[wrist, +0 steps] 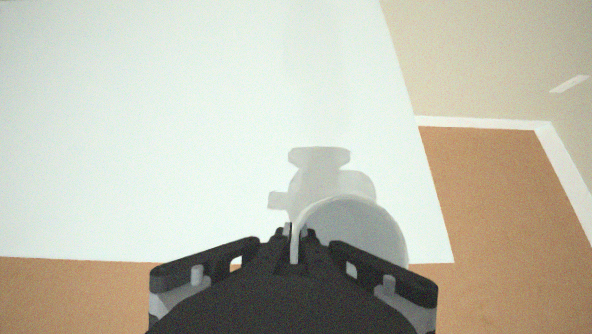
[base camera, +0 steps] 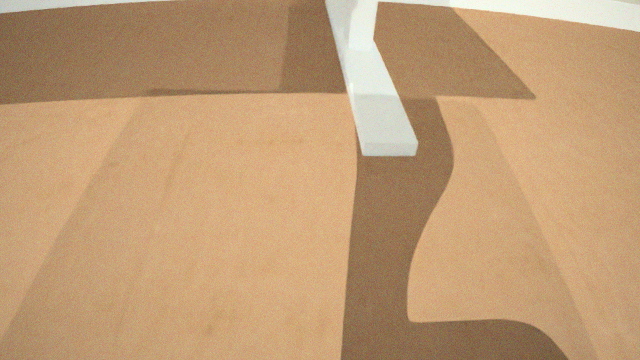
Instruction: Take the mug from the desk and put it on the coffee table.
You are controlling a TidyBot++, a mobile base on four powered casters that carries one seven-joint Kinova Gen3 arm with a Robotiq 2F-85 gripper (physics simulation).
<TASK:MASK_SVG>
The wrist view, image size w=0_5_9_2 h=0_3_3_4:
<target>my gripper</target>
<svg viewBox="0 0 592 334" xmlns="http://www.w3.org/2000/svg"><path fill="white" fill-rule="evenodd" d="M150 271L149 330L145 334L436 333L438 286L436 283L343 241L333 240L329 242L329 246L322 245L316 237L315 230L307 228L307 223L303 225L299 233L298 264L290 264L292 222L285 222L284 227L276 228L275 234L270 237L268 242L260 243L259 237L248 236L158 265ZM347 262L355 266L357 279L346 273ZM241 256L241 268L230 272L231 261Z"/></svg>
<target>white mug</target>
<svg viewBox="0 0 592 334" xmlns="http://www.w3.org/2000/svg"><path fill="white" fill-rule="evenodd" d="M347 262L346 273L357 279L355 266ZM295 221L290 244L290 264L298 264L299 233L303 225L307 223L307 228L315 230L316 237L322 245L329 246L330 241L340 240L408 270L409 256L407 244L398 223L385 208L368 198L353 194L333 195L308 205L301 211Z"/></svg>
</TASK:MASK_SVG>
